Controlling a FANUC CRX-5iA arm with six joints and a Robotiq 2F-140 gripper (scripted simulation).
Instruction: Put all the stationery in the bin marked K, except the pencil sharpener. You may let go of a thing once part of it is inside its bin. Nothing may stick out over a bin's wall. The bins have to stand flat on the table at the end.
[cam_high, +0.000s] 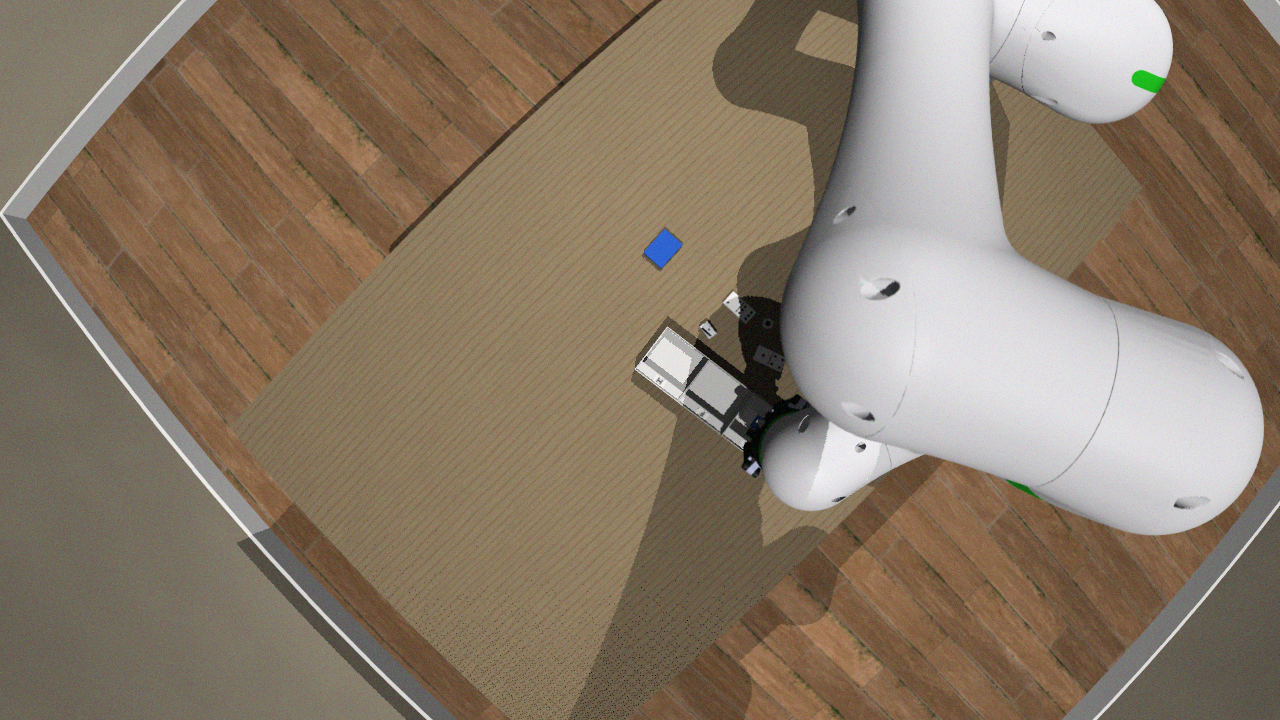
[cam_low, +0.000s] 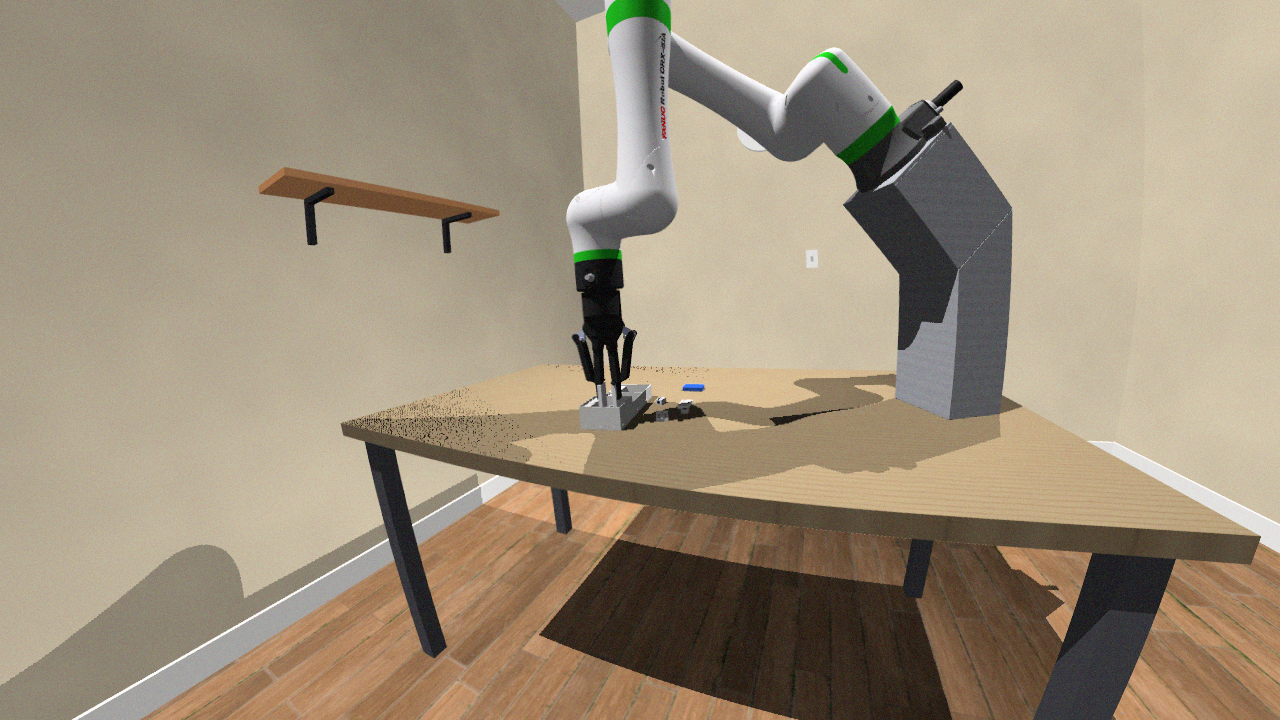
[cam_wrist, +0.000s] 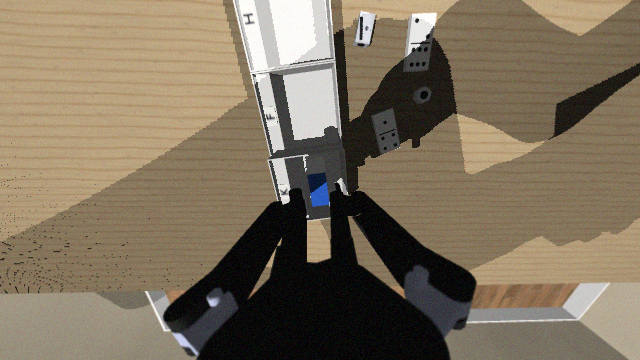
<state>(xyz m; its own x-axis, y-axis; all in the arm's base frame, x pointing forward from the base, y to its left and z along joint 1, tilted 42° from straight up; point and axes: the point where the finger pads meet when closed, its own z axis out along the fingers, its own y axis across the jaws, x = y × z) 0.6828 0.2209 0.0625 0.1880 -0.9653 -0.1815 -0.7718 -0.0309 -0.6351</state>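
Right now the white eraser is 10 mm to the right of my hand and 30 mm below it. Also, from my hand: grey bin 30 mm ahead, 80 mm to the right, 30 mm below; silver pencil sharpener 30 mm behind, 160 mm to the right, 40 mm below; small dark ring 110 mm behind, 110 mm to the right, 50 mm below.
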